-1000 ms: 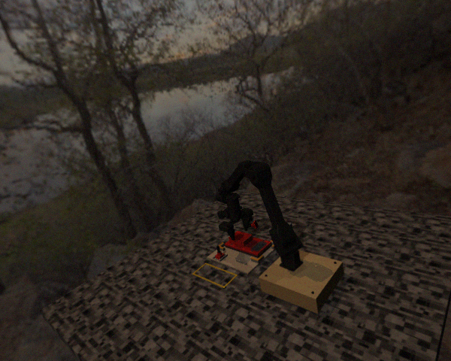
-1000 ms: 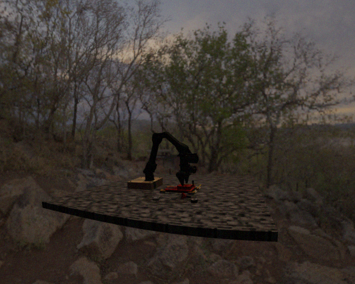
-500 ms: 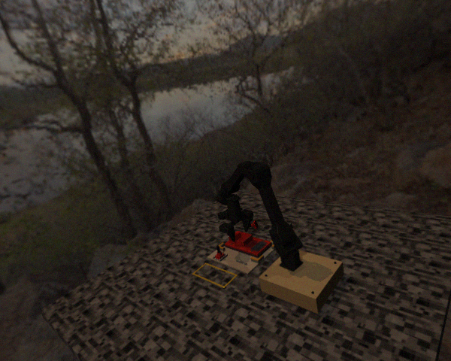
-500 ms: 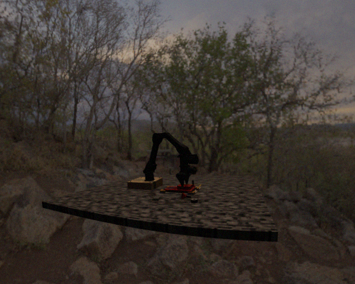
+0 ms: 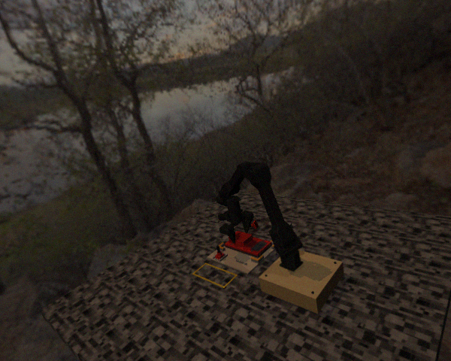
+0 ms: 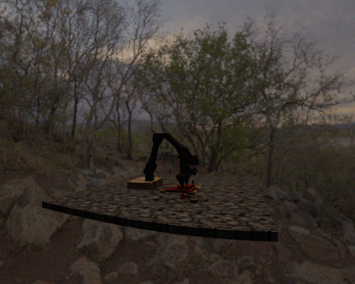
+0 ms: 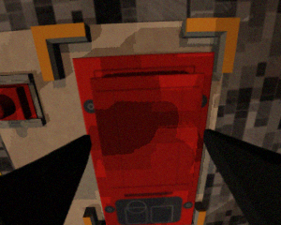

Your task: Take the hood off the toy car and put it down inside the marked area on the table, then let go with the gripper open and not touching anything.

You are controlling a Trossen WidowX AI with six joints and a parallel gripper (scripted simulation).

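Now: the red hood right at my gripper tip.
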